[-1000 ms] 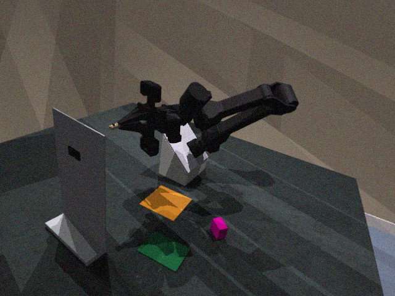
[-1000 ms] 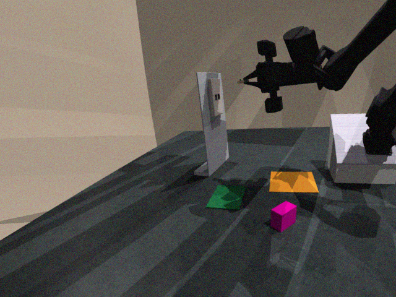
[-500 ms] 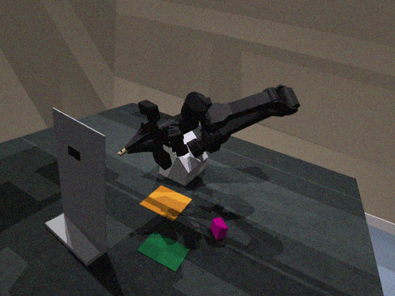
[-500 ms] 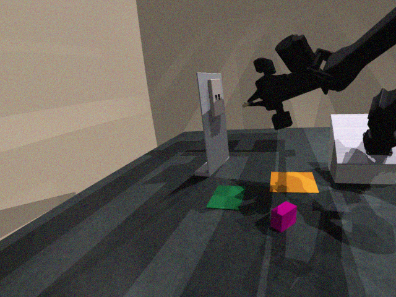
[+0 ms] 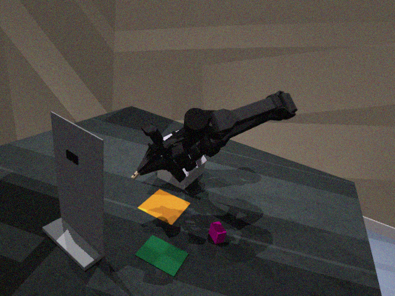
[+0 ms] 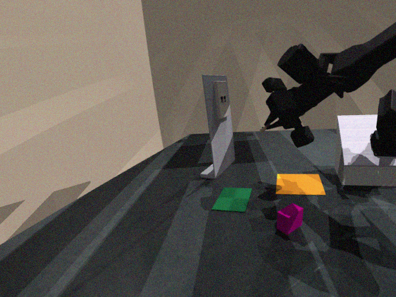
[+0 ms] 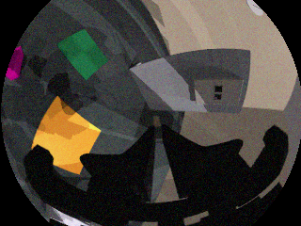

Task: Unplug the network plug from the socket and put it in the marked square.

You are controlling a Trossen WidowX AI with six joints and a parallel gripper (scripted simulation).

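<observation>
My gripper tip is now 9 cm past the orange square, 4 cm to the right of it and 14 cm above it. The rest, counted from my gripper tip: upright panel: 15 cm ahead, 5 cm to the right, 1 cm below; then network plug: right at my gripper tip.
</observation>
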